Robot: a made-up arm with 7 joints.
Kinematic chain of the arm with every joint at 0, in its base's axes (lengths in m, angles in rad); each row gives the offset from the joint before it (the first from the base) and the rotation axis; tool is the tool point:
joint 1: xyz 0 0 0.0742 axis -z
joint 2: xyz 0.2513 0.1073 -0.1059 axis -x
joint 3: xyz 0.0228 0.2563 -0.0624 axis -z
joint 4: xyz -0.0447 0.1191 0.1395 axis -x
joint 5: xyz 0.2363 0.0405 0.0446 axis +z
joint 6: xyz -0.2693 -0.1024 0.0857 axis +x
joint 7: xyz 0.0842 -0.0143 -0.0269 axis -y
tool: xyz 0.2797 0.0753 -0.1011
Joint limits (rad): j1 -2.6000..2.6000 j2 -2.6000..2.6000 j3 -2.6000..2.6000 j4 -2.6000..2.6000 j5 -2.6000..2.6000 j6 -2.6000..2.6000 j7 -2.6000..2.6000
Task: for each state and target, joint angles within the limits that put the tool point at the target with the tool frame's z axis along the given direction. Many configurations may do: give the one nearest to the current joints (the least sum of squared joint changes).
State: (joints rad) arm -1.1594 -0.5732 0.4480 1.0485 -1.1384 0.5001 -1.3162
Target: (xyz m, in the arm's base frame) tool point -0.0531 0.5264 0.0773 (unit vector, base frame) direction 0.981 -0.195 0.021
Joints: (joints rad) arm -0.8092 -0.9697 0.6756 1.2071 -0.6904 0.2858 -1.3294
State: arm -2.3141 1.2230 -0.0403 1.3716 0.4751 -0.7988 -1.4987
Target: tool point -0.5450 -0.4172 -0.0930 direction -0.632 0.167 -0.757
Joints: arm -2.5568 1.1906 -0.9400 1.3505 0.3371 -1.3517 -1.8384
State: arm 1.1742 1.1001 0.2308 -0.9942 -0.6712 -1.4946 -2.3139
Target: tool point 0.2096 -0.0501 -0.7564 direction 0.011 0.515 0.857
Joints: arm 1.3456 1.8330 0.1906 -0.3278 -0.9853 -1.8296 -2.5139
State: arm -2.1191 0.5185 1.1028 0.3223 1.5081 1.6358 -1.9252
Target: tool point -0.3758 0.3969 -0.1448 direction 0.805 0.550 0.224
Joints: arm -1.3629 0.7186 1.8210 0.3992 1.2161 1.0289 -1.4255
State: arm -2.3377 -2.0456 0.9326 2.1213 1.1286 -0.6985 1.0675
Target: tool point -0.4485 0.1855 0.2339 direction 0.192 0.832 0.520
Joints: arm -2.6000 -2.0585 1.1354 2.2894 1.1537 -1.1362 1.2436
